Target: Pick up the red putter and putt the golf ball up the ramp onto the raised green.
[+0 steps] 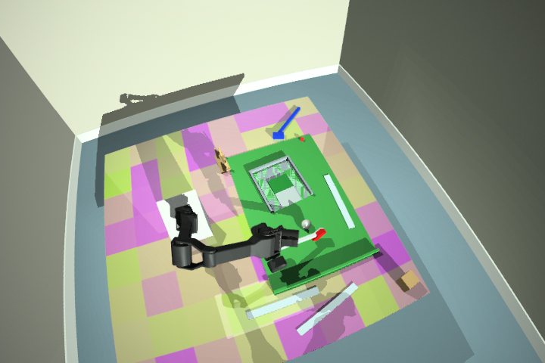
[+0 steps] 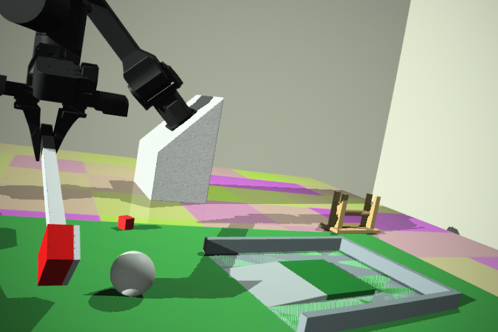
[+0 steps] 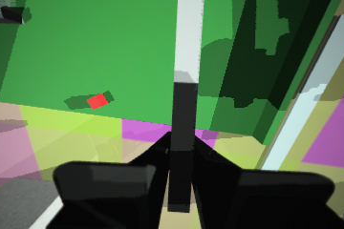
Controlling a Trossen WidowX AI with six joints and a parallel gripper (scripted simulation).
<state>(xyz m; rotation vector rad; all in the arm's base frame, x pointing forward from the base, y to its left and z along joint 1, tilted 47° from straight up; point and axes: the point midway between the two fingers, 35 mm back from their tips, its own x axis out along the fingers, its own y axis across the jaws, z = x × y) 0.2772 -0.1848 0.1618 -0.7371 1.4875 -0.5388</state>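
The red putter is 120 mm ahead of my gripper tip, 20 mm to the left of it and 10 mm below it. The rest, counted from my gripper tip: white golf ball: 200 mm ahead, 100 mm to the left, 60 mm below; tan box: 500 mm ahead, 300 mm to the right, 60 mm below; green mat: 230 mm to the left, 200 mm ahead, 90 mm below.
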